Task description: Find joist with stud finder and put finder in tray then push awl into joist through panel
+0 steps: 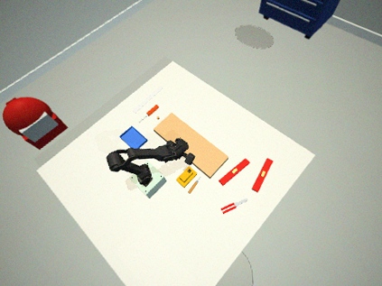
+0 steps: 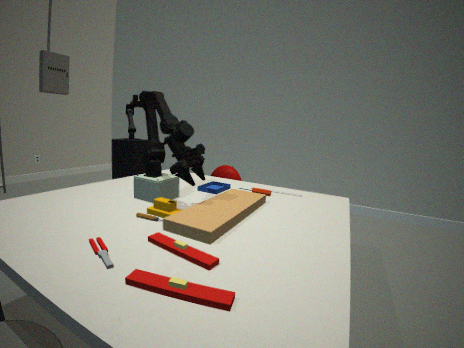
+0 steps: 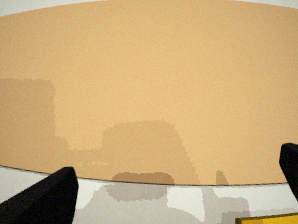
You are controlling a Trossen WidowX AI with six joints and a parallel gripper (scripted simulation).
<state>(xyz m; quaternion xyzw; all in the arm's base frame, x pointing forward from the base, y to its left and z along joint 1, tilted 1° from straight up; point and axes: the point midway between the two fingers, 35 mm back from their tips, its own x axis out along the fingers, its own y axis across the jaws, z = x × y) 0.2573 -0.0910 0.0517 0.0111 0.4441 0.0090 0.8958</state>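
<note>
My gripper tip is 90 mm past the yellow stud finder, 80 mm to the left of it and 80 mm above it. From my gripper tip the other things lie so: awl (150 mm to the right, 120 mm below, 110 mm behind); then blue tray (390 mm to the left, 110 mm below, 90 mm behind); then square indicator (80 mm to the right, 80 mm behind, 70 mm below).
</note>
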